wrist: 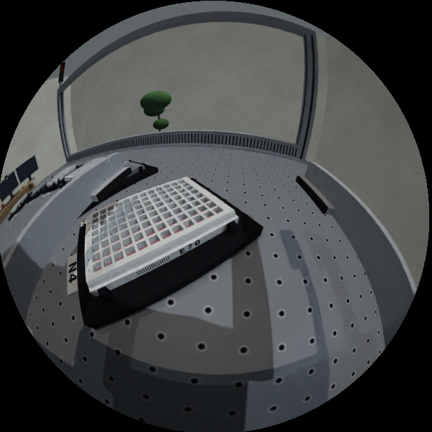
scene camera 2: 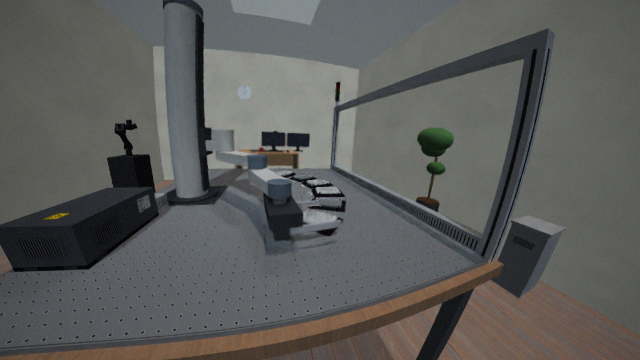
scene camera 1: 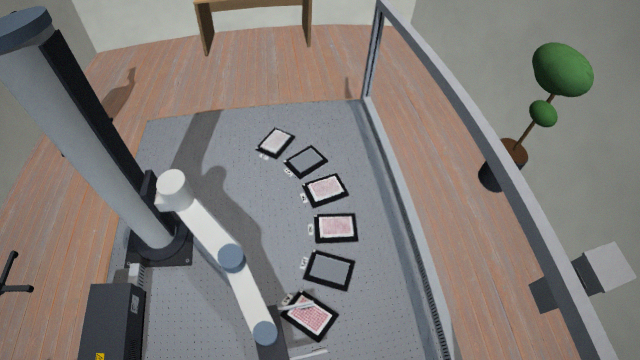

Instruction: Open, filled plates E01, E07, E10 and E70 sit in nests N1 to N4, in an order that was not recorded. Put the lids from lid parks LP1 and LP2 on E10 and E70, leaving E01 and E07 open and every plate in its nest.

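Places are measured from the arm's base along level axes (x right, y down, z ahead), in millimetres.
Pixels of known places: gripper, fingertip midpoint: [scene camera 2: 328, 211] [scene camera 1: 320, 326]; arm's base, link origin: [scene camera 2: 193, 196] [scene camera 1: 161, 234].
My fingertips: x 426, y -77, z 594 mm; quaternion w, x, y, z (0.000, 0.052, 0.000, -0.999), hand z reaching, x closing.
Ahead of a thing's pixels: the offset from my fingertips to its top centre.
My gripper [scene camera 1: 320, 326] [scene camera 2: 330, 214] [wrist: 213, 157] is open and empty, low at the N4 end. Plate E70 @(dx -50, dy +38, dz -26 mm) [scene camera 1: 310, 312] [wrist: 155, 225] sits open in nest N4 [wrist: 175, 277]; its label reads clearly in the wrist view. The plate lies nearer the left finger and is turned relative to the fingers. One finger overlaps the plate in the first scene view; the other stands beyond the nest. A grey lid @(dx -207, dy +46, dz +69 mm) [scene camera 1: 329, 270] lies on the adjacent park, LP1. Another grey lid @(dx -720, dy +46, dz +48 mm) [scene camera 1: 306, 161] lies on the farther park. Three open plates @(dx -851, dy +38, dz -80 mm) [scene camera 1: 275, 142] @(dx -556, dy +38, dz +110 mm) [scene camera 1: 325, 190] @(dx -374, dy +38, dz +121 mm) [scene camera 1: 336, 227] sit in the other nests; their names are unreadable.
The arm's column [scene camera 1: 100, 145] [scene camera 2: 184, 100] and a dark control box [scene camera 1: 112, 315] [scene camera 2: 85, 225] stand on the left of the perforated table. A framed guard [scene camera 1: 400, 210] [scene camera 2: 520, 145] runs along the right edge. The nests and parks form an arc between column and guard.
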